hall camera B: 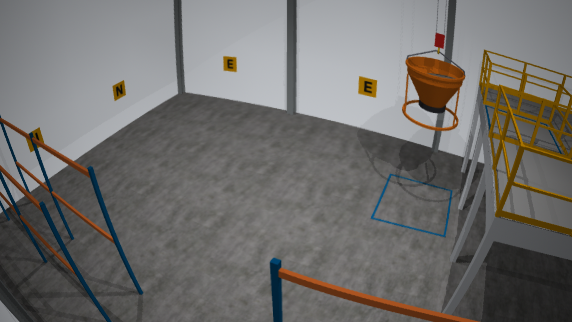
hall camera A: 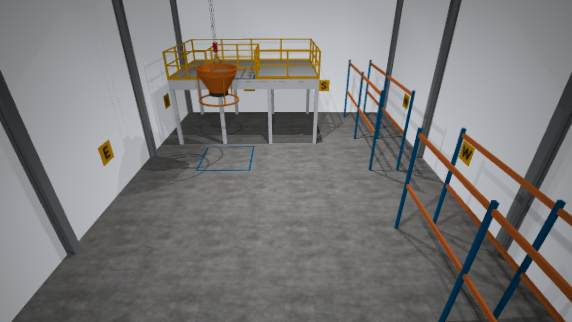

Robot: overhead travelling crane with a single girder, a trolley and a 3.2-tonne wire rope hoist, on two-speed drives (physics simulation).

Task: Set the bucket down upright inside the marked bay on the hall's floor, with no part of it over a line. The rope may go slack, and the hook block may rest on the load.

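The orange bucket (hall camera A: 216, 79) (hall camera B: 434, 86) hangs upright in the air from my hook block (hall camera A: 215, 47) (hall camera B: 439, 41). The hook holds its bail, and the ropes above look taut. The bucket's round base ring is well above the floor. The marked bay (hall camera A: 223, 170) (hall camera B: 408, 227) is a blue outline on the floor in front of the platform. In the camera A view the bucket shows above the bay's far side, in front of the platform edge. In the camera B view it shows above the bay's back line, and its shadow ring crosses that line.
The platform (hall camera A: 295, 84) (hall camera B: 520, 235) with yellow railings (hall camera A: 287, 50) stands close beside the bay on the south side. Blue and orange racks (hall camera A: 409, 175) (hall camera B: 276, 295) run along the west side. The east wall, with its E signs (hall camera A: 106, 152) (hall camera B: 367, 87), is behind the bucket in the camera B view.
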